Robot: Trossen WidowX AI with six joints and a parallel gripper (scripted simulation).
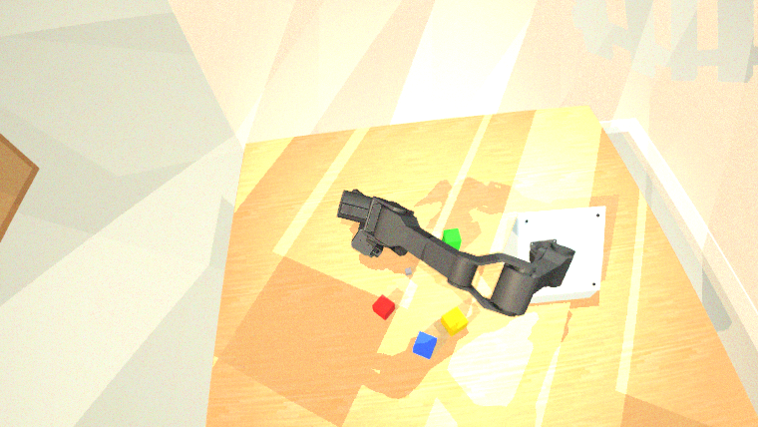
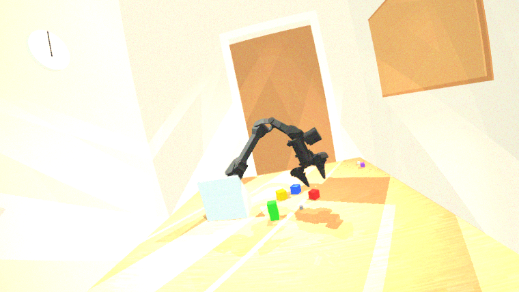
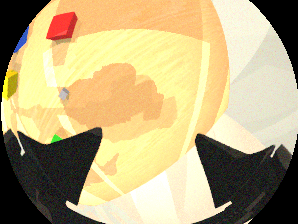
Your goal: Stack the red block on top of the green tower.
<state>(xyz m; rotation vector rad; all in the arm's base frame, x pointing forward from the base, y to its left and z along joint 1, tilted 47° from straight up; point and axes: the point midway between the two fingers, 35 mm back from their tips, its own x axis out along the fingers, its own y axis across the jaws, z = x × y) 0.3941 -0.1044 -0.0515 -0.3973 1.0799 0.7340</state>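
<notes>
Now: the red block 1 cm behind my gripper tip, 17 cm to the left of it and 12 cm below it. Also, from my gripper tip: tiny grey piece (8 cm behind, 7 cm to the left, 13 cm below); yellow block (18 cm behind, 23 cm to the left, 12 cm below); blue block (10 cm behind, 28 cm to the left, 12 cm below).
</notes>
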